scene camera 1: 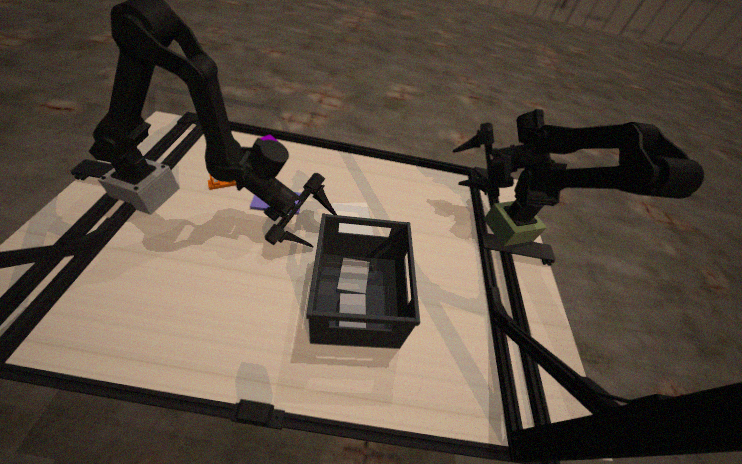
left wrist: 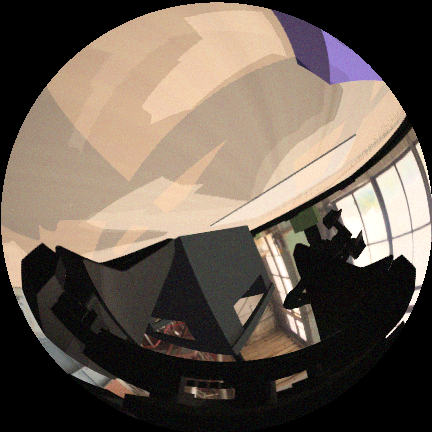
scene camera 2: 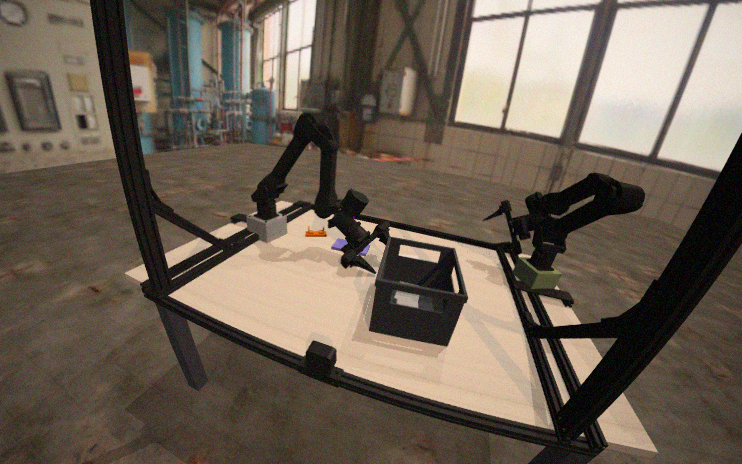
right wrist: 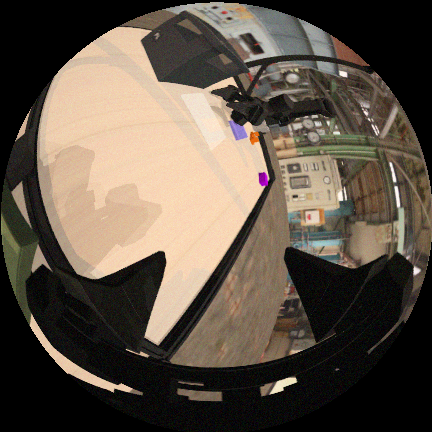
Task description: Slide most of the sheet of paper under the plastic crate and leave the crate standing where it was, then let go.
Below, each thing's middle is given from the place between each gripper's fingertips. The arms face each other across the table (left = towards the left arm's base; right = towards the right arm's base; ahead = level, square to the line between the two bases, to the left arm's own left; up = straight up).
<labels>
I see my left gripper 6 cm short of the sheet of paper (scene camera 1: 344,209), 6 cm to the left of it and 3 cm above it. From my left hand the other things lie so: black plastic crate (scene camera 1: 390,318) (15 cm behind, 9 cm to the right, 4 cm above).
I see the sheet of paper 140 mm behind my right hand, 260 mm to the left of it and 110 mm below it. From my right hand the other things lie so: black plastic crate 350 mm behind, 230 mm to the left, 40 mm below.
</labels>
